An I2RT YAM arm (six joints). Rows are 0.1 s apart.
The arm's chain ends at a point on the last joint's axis. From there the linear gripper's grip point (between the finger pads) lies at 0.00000 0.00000 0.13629 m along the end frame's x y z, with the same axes.
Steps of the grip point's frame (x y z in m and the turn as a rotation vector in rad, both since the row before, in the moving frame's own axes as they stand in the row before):
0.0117 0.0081 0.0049 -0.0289 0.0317 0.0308
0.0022 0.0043 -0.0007 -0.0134 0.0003 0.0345
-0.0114 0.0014 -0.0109 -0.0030 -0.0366 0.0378
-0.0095 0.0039 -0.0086 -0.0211 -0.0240 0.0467
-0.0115 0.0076 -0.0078 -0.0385 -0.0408 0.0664
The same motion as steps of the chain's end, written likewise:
0.0074 0.0041 0.0050 -0.0289 0.0317 0.0308
0.0022 0.0025 -0.0007 -0.0134 0.0003 0.0345
-0.0064 0.0011 -0.0108 -0.0030 -0.0366 0.0378
-0.0062 0.0011 -0.0085 -0.0211 -0.0240 0.0467
-0.0058 0.0025 -0.0076 -0.0385 -0.0408 0.0664

